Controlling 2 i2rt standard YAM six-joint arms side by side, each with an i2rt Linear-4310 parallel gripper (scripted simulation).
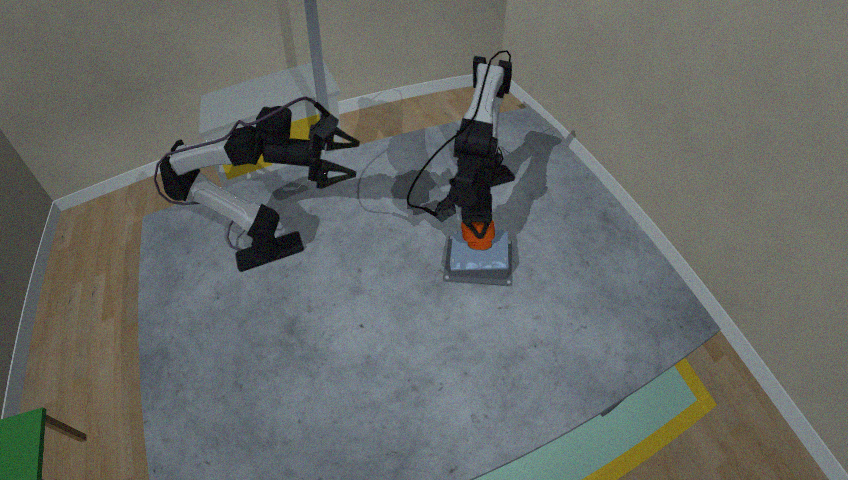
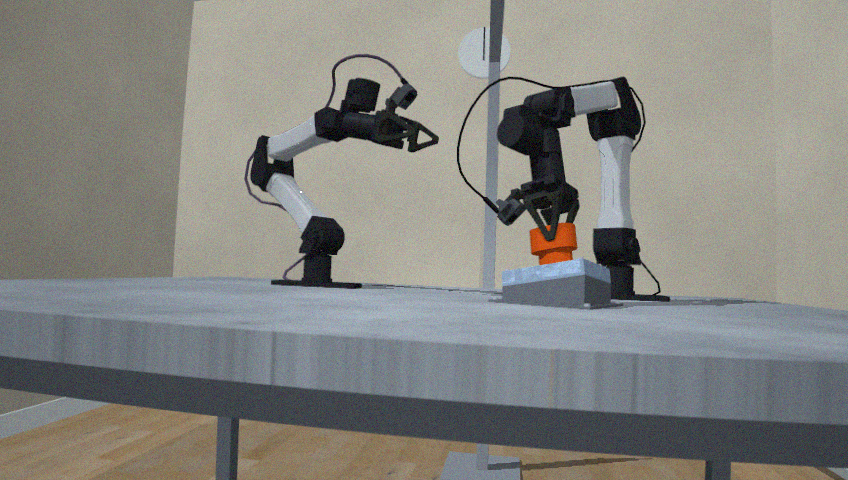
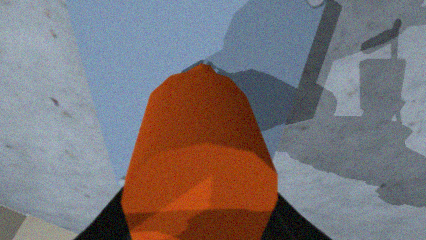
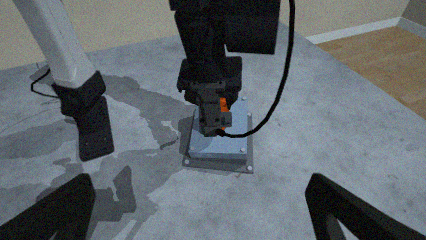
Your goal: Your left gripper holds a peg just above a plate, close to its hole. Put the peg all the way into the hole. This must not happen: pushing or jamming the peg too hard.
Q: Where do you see an orange peg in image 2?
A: At 560, 249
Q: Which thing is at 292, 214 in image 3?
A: The left gripper.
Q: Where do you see a light blue plate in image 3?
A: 125, 57
